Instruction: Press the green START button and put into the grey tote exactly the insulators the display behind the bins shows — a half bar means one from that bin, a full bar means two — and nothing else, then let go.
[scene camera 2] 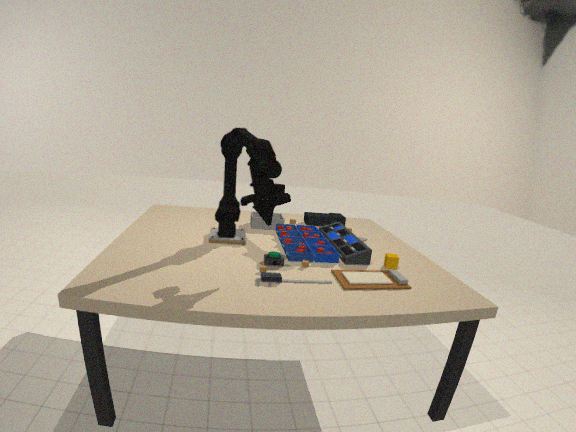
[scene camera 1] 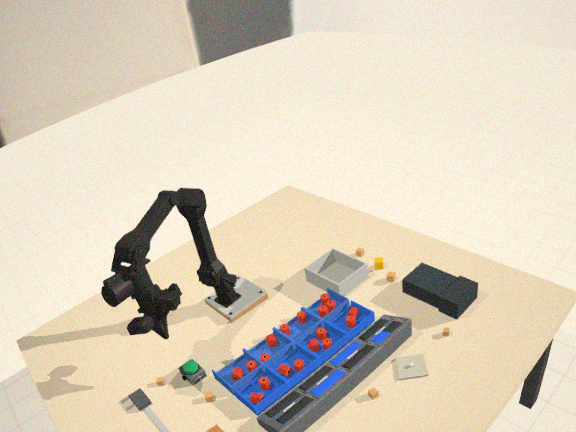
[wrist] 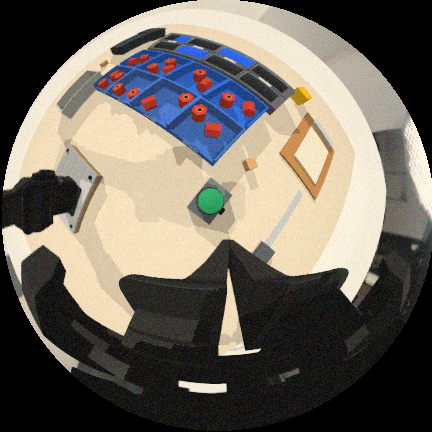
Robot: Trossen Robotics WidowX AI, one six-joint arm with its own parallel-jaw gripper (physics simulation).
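Pixels of known places: gripper, fingertip midpoint: (scene camera 2: 269,225) (scene camera 1: 166,338) (wrist: 226,244); arm's base at its link origin: (scene camera 2: 225,235) (scene camera 1: 227,298) (wrist: 69,195).
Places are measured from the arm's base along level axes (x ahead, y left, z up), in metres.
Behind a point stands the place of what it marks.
My gripper (scene camera 1: 166,336) {x 0.119, y -0.280, z 0.115 m} (scene camera 2: 270,223) {x 0.119, y -0.280, z 0.115 m} (wrist: 226,244) {x 0.119, y -0.280, z 0.115 m} is shut and empty, pointing down in the air near the green START button (scene camera 1: 191,367) {x 0.159, y -0.265, z 0.018 m} (scene camera 2: 274,255) {x 0.145, y -0.282, z 0.013 m} (wrist: 210,201) {x 0.147, y -0.263, z 0.018 m}, with a gap between them. Red insulators (scene camera 1: 264,383) (wrist: 199,112) lie in the blue bins (scene camera 1: 286,386) {x 0.399, y -0.149, z 0.001 m} (scene camera 2: 320,259) {x 0.322, y -0.243, z -0.011 m} (wrist: 215,152). The display (scene camera 1: 404,327) {x 0.545, y 0.154, z 0.032 m} (scene camera 2: 357,257) {x 0.455, y -0.268, z 0.006 m} (wrist: 224,65) behind them is lit: a full blue bar in the bin-side row's second cell from the tote end, and, in the outer row, a half bar at the tote end and a full bar third from it. The grey tote (scene camera 1: 336,272) {x 0.193, y 0.296, z -0.017 m} (wrist: 80,95) {x 0.201, y 0.211, z 0.008 m} looks empty.
A black box (scene camera 1: 440,290) {x 0.552, y 0.333, z 0.030 m} (scene camera 2: 324,219) {x 0.515, y 0.315, z 0.017 m} stands beyond the tote. A caliper-like tool (scene camera 2: 295,281) {x 0.184, y -0.435, z -0.019 m} (wrist: 285,217) {x 0.218, y -0.432, z -0.019 m}, a brown-framed board (scene camera 2: 337,277) {x 0.331, y -0.406, z -0.018 m} (wrist: 287,150) {x 0.355, y -0.349, z -0.016 m}, a yellow cube (scene camera 1: 378,263) (scene camera 2: 391,261) {x 0.574, y -0.320, z 0.007 m} (wrist: 301,95) {x 0.562, y -0.299, z 0.014 m} and small orange cubes (scene camera 1: 209,396) {x 0.261, y -0.291, z -0.003 m} (wrist: 250,164) {x 0.249, y -0.289, z -0.003 m} lie around the bins.
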